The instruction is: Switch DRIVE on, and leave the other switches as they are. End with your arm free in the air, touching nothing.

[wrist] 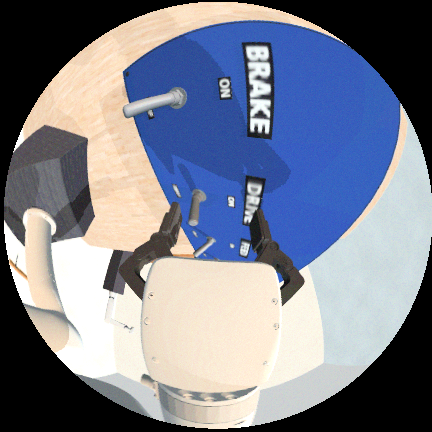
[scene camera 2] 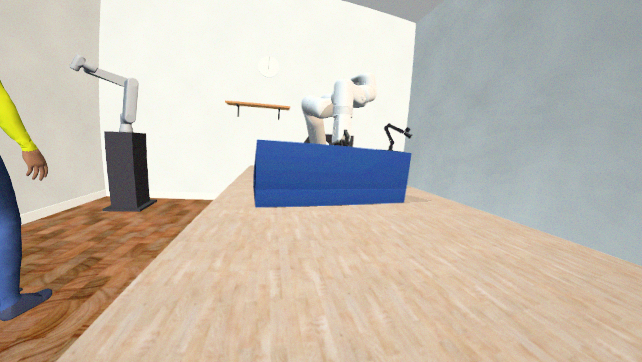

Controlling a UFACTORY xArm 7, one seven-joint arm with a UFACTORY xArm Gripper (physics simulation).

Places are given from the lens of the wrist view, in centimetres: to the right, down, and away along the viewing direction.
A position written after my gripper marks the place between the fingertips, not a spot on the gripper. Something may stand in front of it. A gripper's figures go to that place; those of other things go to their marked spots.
my gripper [wrist: 216, 212]: 0, 0, 14
blue switch panel [wrist: 263, 117]: 3, -7, 7
